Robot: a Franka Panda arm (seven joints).
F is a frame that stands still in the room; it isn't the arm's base.
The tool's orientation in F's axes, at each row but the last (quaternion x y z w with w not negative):
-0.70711 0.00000 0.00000 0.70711
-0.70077 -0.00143 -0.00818 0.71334
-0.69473 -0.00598 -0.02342 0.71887
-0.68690 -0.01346 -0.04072 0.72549
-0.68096 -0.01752 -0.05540 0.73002
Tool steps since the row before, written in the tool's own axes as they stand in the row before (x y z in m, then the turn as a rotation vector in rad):
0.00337 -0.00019 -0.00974 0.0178 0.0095 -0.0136
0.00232 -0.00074 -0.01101 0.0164 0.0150 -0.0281
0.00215 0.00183 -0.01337 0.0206 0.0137 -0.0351
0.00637 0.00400 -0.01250 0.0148 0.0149 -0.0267
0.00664 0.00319 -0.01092 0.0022 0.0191 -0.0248
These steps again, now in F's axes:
0.00337 -0.00974 0.00019 0.0178 -0.0136 -0.0095
0.00221 -0.01104 0.00057 0.0163 -0.0280 -0.0153
0.00190 -0.01335 -0.00220 0.0203 -0.0351 -0.0140
0.00620 -0.01252 -0.00420 0.0149 -0.0265 -0.0152
0.00638 -0.01104 -0.00328 0.0029 -0.0236 -0.0205

